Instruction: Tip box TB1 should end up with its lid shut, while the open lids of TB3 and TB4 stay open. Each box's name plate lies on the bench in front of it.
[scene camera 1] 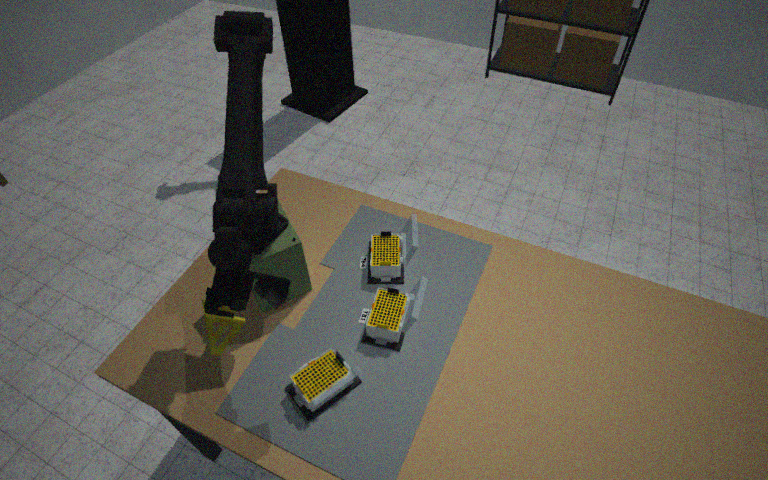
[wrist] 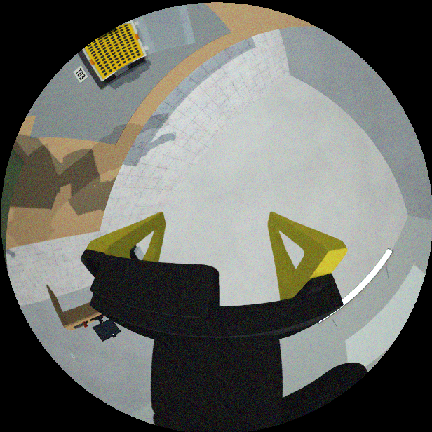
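Where they show: gripper, fingertip midpoint: (scene camera 1: 213, 348); arm's base, origin of the base link: (scene camera 1: 261, 230).
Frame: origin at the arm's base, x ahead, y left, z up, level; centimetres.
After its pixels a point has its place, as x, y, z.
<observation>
Tip box TB1 (scene camera 1: 387, 311) {34.0, 6.2, -16.4} is the middle box, with a yellow perforated rack on top; its pale lid (scene camera 1: 419, 300) {41.9, 8.5, -7.8} stands open at its right side. Its name plate (scene camera 1: 364, 315) {27.4, 4.7, -22.0} lies to its left. TB4 (scene camera 1: 385, 251) {22.2, 22.8, -16.5} is farther back, with its lid (scene camera 1: 414, 233) {29.5, 26.4, -7.7} standing open and its name plate (scene camera 1: 363, 262) {16.5, 19.5, -21.9} at its left. TB3 (scene camera 1: 320, 378) {31.2, -17.7, -16.6} (wrist: 115, 50) is the nearest box; its plate (wrist: 80, 74) and pale, see-through raised lid (wrist: 186, 25) show in the wrist view. My gripper (scene camera 1: 218, 349) {21.9, -32.0, 10.4} (wrist: 216, 217) is open and empty, left of the boxes.
The boxes stand on a grey mat (scene camera 1: 447, 266) {38.0, 31.9, -22.2} on the wooden bench (scene camera 1: 566, 350) {77.0, 24.7, -22.5}. A green block-like part (scene camera 1: 289, 263) {8.0, -0.2, -7.7} is beside the arm. A dark upright panel (scene camera 1: 320, 50) and a shelf rack (scene camera 1: 580, 87) stand on the floor behind the bench.
</observation>
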